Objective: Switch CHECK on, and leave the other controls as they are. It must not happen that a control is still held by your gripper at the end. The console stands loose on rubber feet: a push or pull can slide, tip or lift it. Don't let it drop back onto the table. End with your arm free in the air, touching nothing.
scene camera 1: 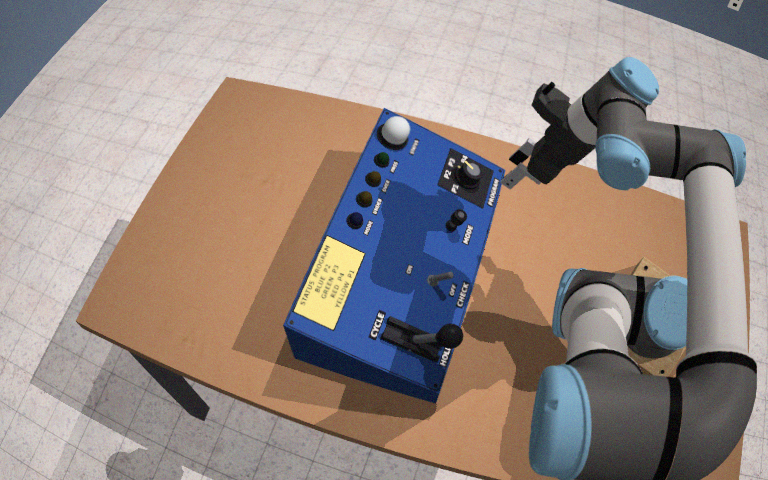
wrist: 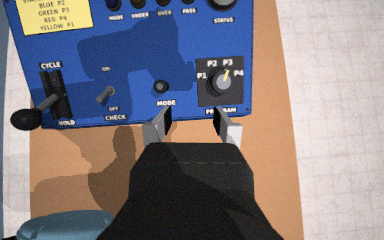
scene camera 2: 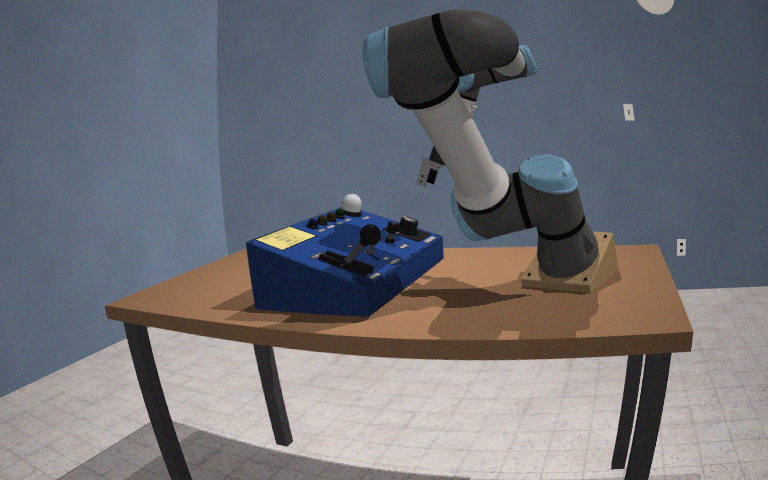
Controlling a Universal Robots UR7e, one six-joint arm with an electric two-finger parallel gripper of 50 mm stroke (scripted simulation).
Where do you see a blue console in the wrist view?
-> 194,54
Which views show the blue console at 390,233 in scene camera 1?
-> Scene camera 1, the wrist view and scene camera 2: all of them.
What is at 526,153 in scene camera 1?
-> My gripper.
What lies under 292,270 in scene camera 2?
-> A blue console.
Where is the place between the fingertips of my gripper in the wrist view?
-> At 192,115
